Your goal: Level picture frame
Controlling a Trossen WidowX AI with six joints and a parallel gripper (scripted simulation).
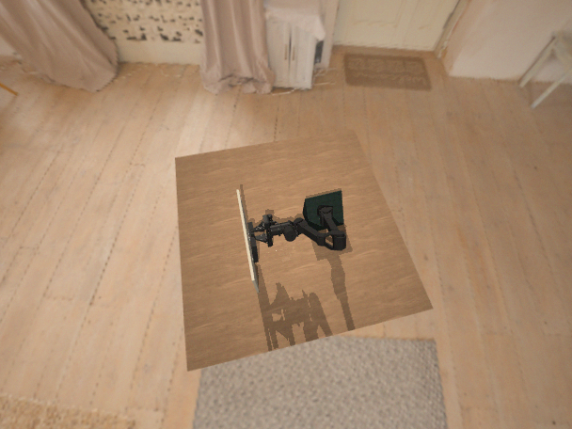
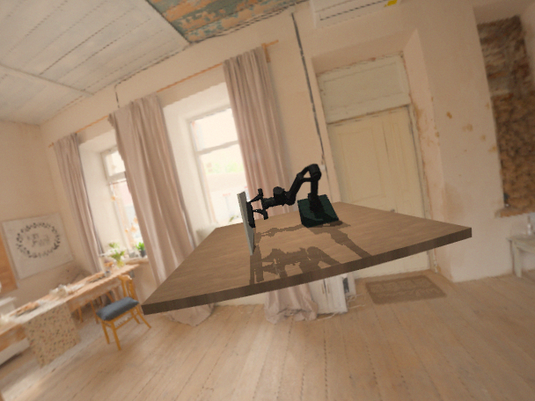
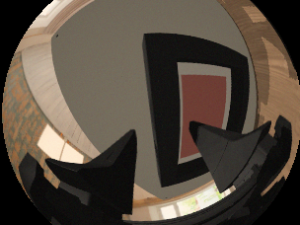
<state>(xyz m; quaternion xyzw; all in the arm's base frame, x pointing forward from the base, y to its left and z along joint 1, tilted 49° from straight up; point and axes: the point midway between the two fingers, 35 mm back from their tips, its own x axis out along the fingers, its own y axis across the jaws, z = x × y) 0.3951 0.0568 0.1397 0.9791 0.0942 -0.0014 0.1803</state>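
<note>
Now: gripper tip 20 mm to the right of the picture frame and 50 mm above it. Also, from my gripper tip: wall panel: 20 mm ahead, 20 mm to the left, 60 mm below.
</note>
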